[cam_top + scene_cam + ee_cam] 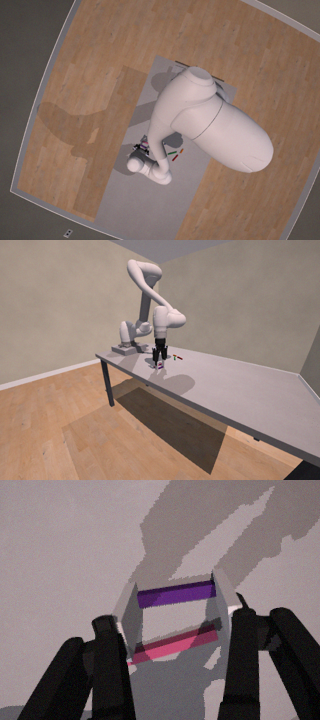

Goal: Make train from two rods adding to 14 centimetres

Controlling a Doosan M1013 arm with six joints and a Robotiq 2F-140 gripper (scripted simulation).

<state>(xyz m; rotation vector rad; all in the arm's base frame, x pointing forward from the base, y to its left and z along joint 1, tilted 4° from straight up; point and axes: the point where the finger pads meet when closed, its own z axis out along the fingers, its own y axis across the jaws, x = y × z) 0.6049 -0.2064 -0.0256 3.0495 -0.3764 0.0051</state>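
Right now the pink rod is 4 cm behind my hand, 3 cm to the left of it and 3 cm below it. Also, from my hand: purple rod: 3 cm below; green rod: 26 cm to the left, 3 cm below, 1 cm behind; small blue rod: 18 cm to the left, 7 cm behind, 3 cm below.
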